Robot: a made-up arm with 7 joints.
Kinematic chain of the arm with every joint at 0, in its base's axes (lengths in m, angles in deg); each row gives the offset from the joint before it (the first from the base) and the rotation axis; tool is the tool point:
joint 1: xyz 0 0 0.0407 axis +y
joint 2: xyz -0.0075 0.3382 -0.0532 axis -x
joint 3: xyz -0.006 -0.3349 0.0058 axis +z
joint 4: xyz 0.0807 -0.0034 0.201 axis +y
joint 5: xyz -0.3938 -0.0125 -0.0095 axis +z
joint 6: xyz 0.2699 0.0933 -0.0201 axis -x
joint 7: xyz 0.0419 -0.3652 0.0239 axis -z
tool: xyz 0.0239 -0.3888 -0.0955
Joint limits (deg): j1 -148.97..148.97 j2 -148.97..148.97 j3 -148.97..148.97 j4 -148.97..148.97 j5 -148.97..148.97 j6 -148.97..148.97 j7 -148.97..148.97
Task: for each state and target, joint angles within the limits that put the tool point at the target. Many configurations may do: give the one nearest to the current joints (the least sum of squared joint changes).
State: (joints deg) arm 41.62 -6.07 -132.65 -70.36 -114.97 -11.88 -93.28
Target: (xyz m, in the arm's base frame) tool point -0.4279 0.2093 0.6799
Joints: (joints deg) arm 77.67 1.38 -123.23 -82.90 -83.38 -20.61 -105.53
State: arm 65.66 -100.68 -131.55 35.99 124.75 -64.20 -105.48
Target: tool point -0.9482 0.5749 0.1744
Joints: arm 129.09 -104.70 -148.97 17.73 81.67 -43.10 -90.38
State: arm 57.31 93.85 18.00 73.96 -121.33 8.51 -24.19
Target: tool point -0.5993 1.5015 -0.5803
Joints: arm 54.34 135.36 20.25 90.57 -130.21 15.28 -23.87
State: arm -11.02 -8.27 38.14 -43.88 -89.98 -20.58 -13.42
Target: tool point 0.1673 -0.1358 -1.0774
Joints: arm -12.45 -28.00 38.80 -44.47 -94.83 -17.43 -17.69
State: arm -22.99 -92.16 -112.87 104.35 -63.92 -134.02 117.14
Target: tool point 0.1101 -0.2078 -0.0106
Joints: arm -24.68 -53.26 -110.11 105.06 -69.27 -120.52 123.28
